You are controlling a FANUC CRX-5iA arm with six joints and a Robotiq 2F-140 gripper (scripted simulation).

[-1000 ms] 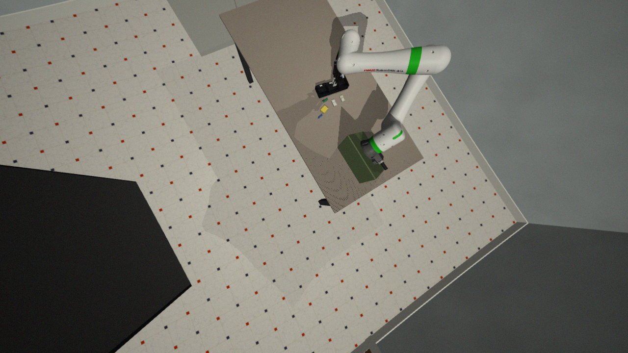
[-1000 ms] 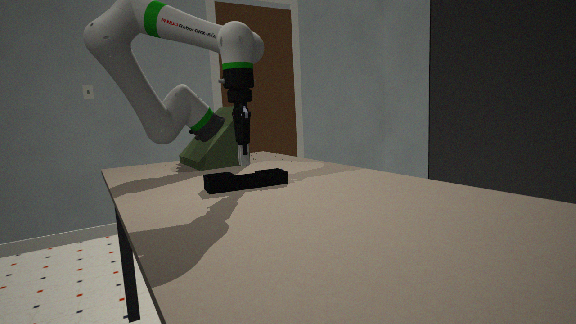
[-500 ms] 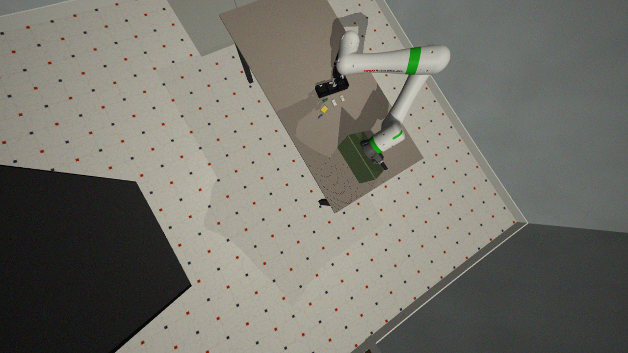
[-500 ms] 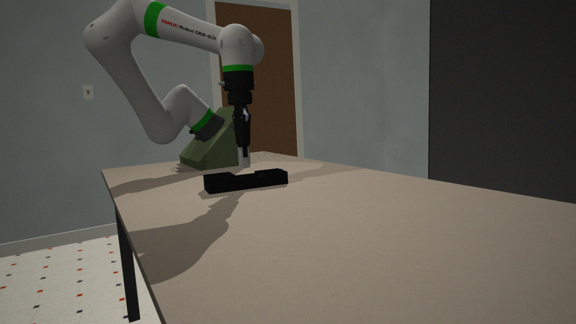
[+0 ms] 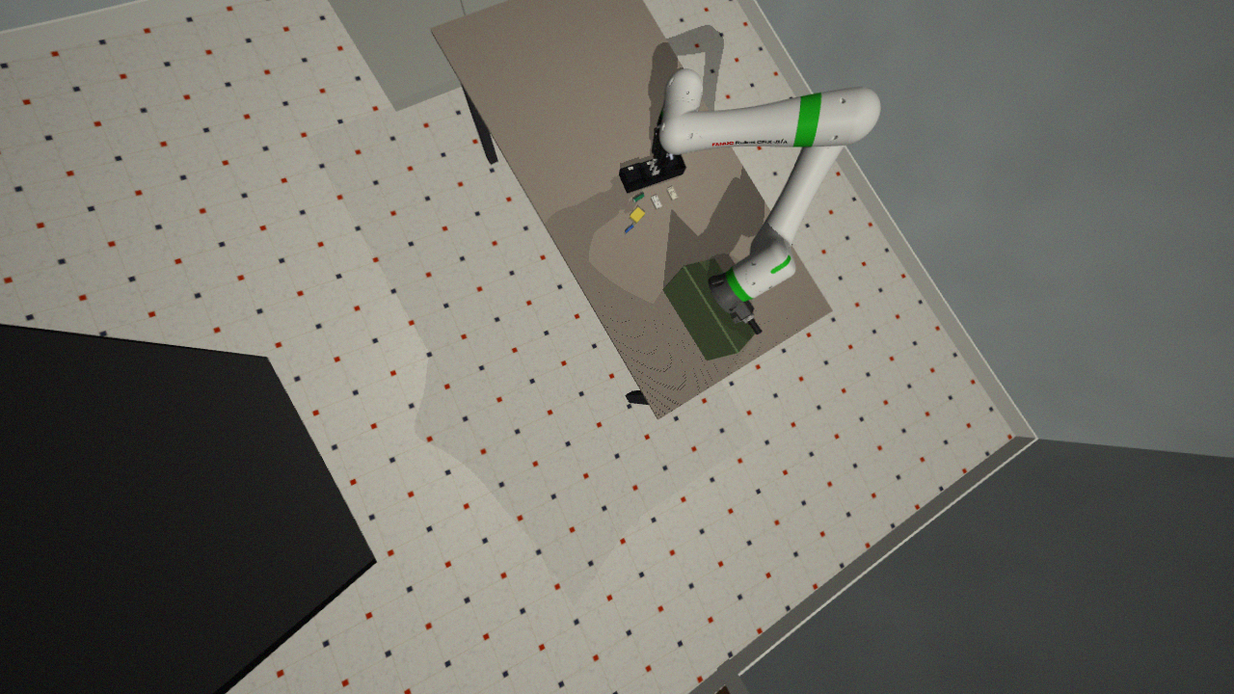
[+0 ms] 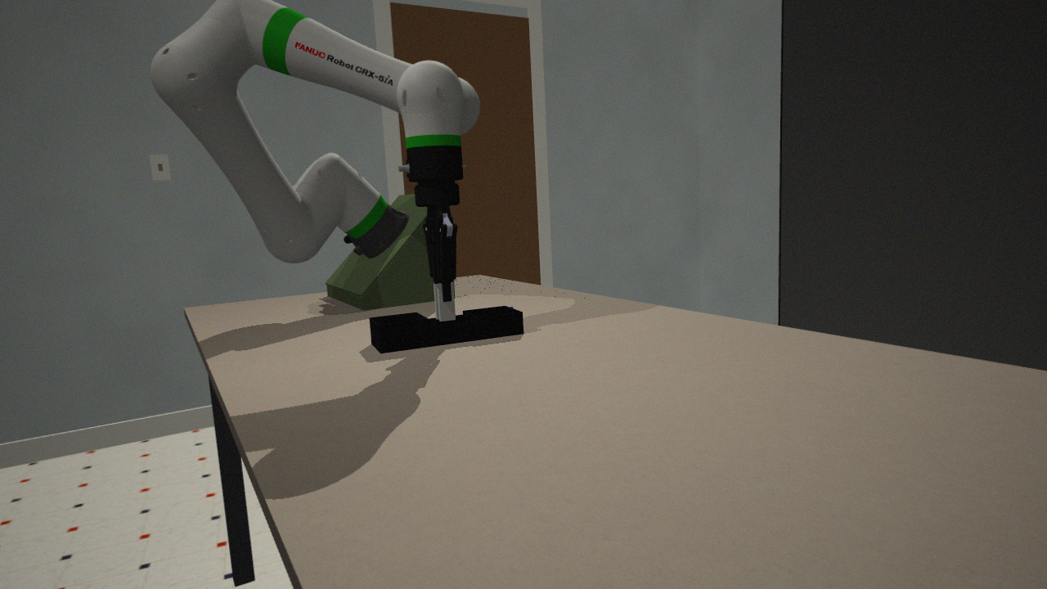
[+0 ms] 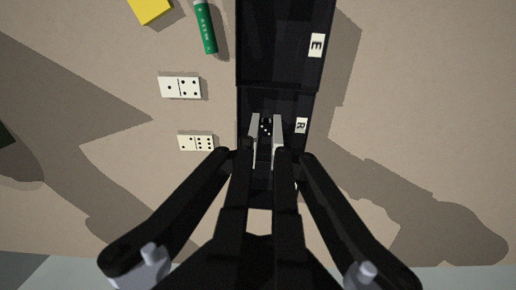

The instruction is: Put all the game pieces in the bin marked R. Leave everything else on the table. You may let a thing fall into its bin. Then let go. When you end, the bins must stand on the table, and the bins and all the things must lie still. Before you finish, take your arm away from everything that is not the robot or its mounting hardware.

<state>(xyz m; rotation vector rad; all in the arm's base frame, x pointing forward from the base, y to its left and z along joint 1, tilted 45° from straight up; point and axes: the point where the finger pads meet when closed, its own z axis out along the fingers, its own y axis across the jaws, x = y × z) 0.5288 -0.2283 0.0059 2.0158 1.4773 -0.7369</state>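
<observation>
The bin R lies 10 mm ahead of my hand and 40 mm below it. From my hand the other things lie so: green battery: 40 mm behind, 110 mm to the left, 60 mm below; then black die: 30 mm below; then yellow block: 100 mm behind, 150 mm to the left, 60 mm below.
</observation>
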